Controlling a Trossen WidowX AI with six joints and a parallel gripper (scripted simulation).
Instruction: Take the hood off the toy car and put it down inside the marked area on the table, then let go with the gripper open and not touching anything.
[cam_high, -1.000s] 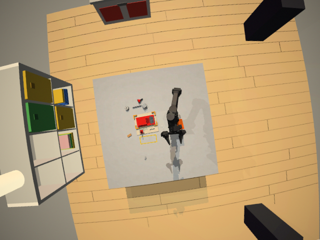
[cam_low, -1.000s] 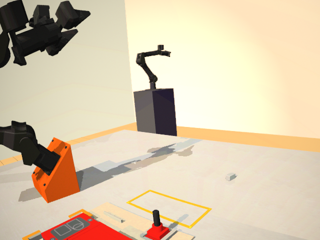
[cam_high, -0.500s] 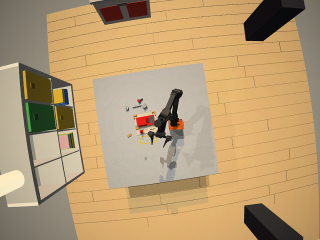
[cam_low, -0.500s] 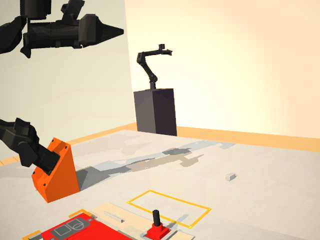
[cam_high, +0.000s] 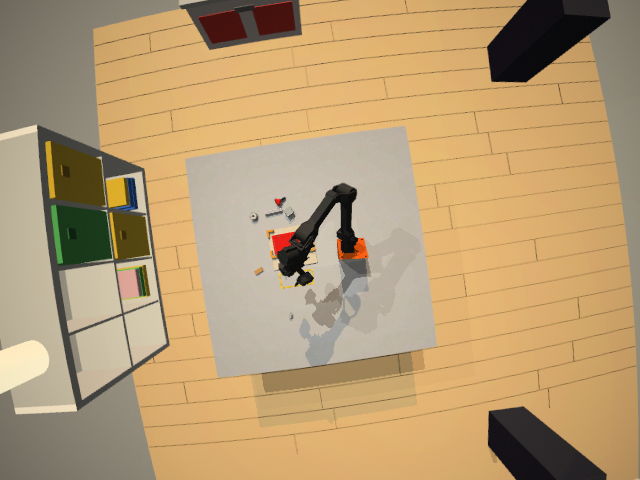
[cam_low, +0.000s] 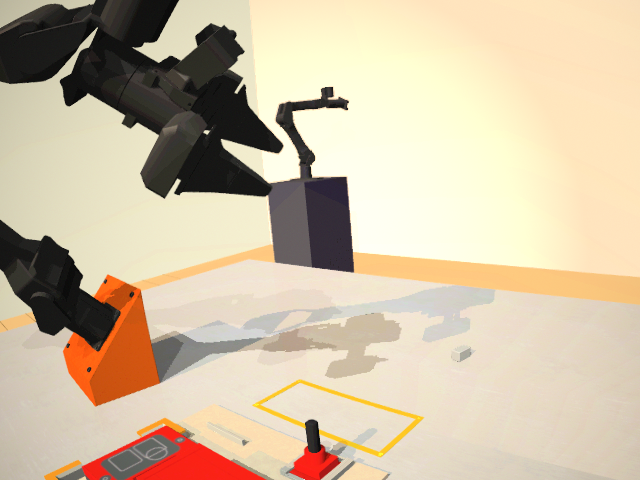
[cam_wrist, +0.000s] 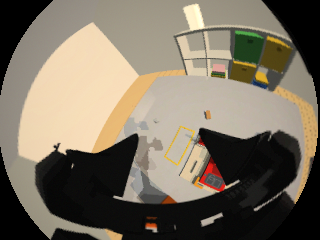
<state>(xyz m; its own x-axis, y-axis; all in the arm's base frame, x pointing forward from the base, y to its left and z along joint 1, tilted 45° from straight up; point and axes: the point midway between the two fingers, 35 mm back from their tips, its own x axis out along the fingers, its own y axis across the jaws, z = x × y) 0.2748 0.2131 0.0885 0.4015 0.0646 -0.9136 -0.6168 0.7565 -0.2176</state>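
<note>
Now: gripper tip 240 mm above the hood, 160 mm to the left of it and 50 mm short of it. From my gripper tip the other things lie so: black upright peg: 250 mm below, 60 mm ahead, 40 mm to the right; white wheel: 320 mm to the right, 270 mm below, 220 mm ahead.
</note>
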